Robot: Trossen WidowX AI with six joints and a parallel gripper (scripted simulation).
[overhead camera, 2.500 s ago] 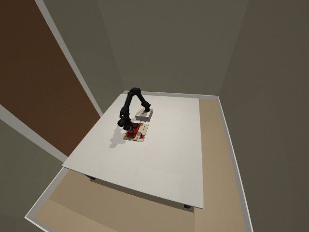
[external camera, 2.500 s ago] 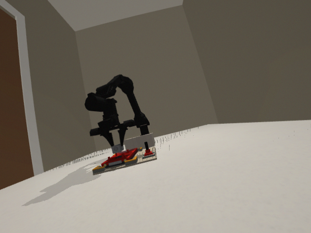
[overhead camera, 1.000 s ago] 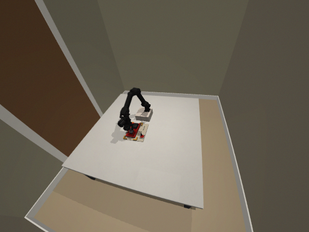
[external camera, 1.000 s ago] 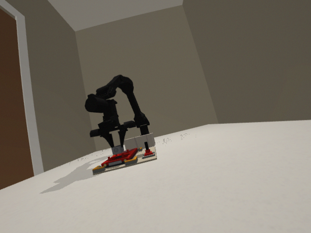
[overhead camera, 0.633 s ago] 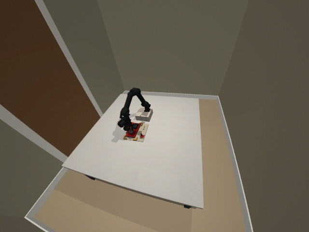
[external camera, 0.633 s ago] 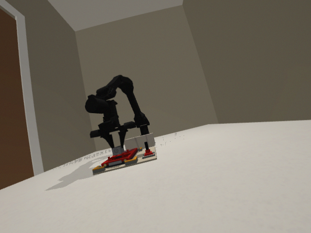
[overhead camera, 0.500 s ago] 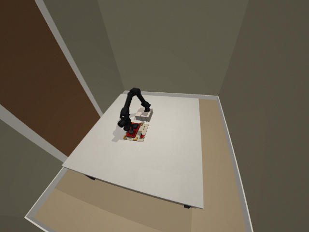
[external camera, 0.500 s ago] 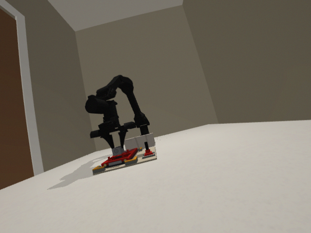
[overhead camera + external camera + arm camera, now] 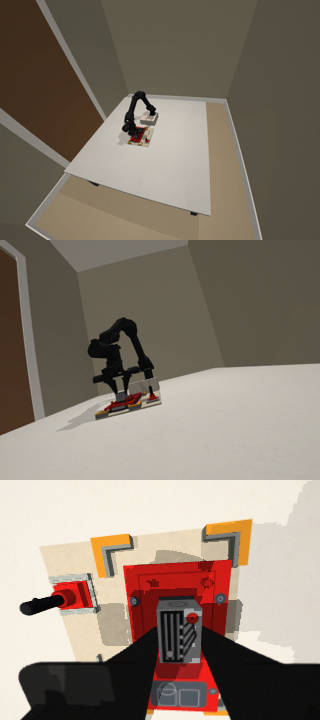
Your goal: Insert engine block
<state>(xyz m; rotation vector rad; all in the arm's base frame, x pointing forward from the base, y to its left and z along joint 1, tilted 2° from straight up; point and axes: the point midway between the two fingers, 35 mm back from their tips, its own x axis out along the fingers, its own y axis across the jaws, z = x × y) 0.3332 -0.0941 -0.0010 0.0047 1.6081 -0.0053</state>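
The beige base board is 30 mm behind my gripper tip, 30 mm to the left of it and 40 mm below it. Round my gripper tip: engine block (10 mm below); then black upright post (30 mm ahead, 130 mm to the left, 20 mm below).
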